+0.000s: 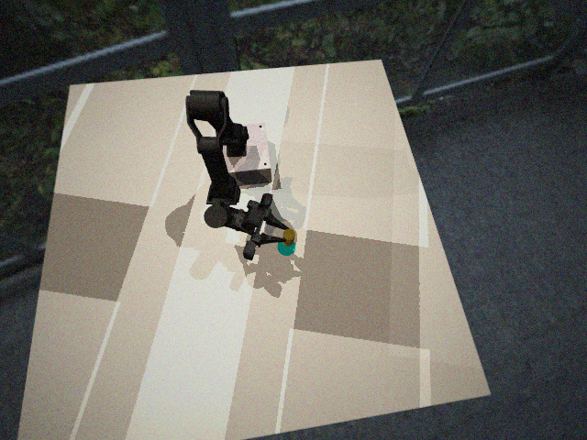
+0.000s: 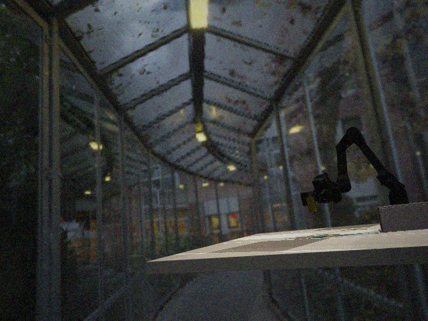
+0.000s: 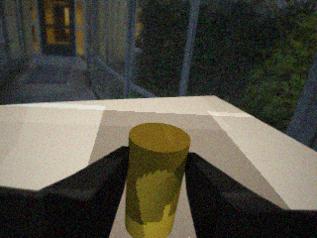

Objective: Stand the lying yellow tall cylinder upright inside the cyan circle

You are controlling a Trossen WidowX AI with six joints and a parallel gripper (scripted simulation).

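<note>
Right now the cyan circle is 160 mm below my gripper tip and 10 mm behind it. The rest, counted from my gripper tip: yellow tall cylinder (20 mm below).
</note>
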